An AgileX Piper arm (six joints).
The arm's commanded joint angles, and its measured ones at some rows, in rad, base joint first. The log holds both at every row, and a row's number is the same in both.
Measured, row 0:
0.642 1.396 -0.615 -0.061 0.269 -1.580
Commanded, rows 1 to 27:
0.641 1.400 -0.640 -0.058 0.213 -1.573
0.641 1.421 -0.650 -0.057 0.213 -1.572
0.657 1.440 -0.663 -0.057 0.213 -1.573
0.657 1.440 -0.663 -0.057 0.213 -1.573
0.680 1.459 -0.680 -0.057 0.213 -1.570
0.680 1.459 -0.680 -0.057 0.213 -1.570
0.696 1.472 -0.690 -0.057 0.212 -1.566
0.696 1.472 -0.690 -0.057 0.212 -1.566
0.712 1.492 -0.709 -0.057 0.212 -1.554
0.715 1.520 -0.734 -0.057 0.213 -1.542
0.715 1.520 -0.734 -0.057 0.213 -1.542
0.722 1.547 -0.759 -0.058 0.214 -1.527
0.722 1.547 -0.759 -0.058 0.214 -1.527
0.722 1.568 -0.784 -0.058 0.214 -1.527
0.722 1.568 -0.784 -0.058 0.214 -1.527
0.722 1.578 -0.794 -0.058 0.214 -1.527
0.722 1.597 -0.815 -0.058 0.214 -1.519
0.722 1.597 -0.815 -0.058 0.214 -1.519
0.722 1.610 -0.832 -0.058 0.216 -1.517
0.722 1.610 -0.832 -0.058 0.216 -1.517
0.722 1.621 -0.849 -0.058 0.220 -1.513
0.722 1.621 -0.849 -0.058 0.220 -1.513
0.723 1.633 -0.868 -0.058 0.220 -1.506
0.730 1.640 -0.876 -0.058 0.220 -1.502
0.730 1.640 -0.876 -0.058 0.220 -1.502
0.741 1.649 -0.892 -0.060 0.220 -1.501
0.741 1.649 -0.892 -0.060 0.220 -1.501
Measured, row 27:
0.727 1.647 -0.857 -0.059 0.277 -1.512
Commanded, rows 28 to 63:
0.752 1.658 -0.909 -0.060 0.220 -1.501
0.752 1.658 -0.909 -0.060 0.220 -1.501
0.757 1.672 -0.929 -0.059 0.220 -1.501
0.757 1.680 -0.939 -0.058 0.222 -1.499
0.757 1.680 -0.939 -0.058 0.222 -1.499
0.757 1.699 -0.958 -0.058 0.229 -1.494
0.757 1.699 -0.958 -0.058 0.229 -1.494
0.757 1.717 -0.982 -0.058 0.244 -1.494
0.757 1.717 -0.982 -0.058 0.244 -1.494
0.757 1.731 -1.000 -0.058 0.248 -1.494
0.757 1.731 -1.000 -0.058 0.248 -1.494
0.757 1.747 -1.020 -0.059 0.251 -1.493
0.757 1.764 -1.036 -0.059 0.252 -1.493
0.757 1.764 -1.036 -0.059 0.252 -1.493
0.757 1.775 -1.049 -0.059 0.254 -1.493
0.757 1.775 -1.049 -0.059 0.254 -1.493
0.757 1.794 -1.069 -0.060 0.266 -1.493
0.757 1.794 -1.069 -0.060 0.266 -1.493
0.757 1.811 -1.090 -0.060 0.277 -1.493
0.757 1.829 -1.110 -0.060 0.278 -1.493
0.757 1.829 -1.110 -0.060 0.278 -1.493
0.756 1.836 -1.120 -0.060 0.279 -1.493
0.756 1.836 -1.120 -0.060 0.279 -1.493
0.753 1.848 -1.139 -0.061 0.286 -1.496
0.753 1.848 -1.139 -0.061 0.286 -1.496
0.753 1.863 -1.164 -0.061 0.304 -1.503
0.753 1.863 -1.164 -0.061 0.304 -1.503
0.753 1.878 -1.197 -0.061 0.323 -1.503
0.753 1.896 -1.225 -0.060 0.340 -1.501
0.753 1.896 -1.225 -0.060 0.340 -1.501
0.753 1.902 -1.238 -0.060 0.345 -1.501
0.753 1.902 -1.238 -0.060 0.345 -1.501
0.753 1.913 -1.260 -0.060 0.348 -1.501
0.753 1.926 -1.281 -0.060 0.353 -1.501
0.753 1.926 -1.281 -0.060 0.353 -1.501
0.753 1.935 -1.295 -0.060 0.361 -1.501
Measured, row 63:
0.756 1.932 -1.256 -0.059 0.402 -1.496
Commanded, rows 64 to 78:
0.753 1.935 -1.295 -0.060 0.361 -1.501
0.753 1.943 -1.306 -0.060 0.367 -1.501
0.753 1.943 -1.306 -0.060 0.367 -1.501
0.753 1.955 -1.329 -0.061 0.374 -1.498
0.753 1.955 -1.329 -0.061 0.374 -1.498
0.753 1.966 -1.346 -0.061 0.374 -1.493
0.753 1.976 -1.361 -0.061 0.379 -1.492
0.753 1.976 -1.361 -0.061 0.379 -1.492
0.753 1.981 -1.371 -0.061 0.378 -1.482
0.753 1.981 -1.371 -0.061 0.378 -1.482
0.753 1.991 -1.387 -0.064 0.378 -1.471
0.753 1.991 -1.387 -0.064 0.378 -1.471
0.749 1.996 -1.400 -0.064 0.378 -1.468
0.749 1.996 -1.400 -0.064 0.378 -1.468
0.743 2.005 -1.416 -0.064 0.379 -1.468
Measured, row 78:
0.754 2.006 -1.380 -0.060 0.434 -1.478
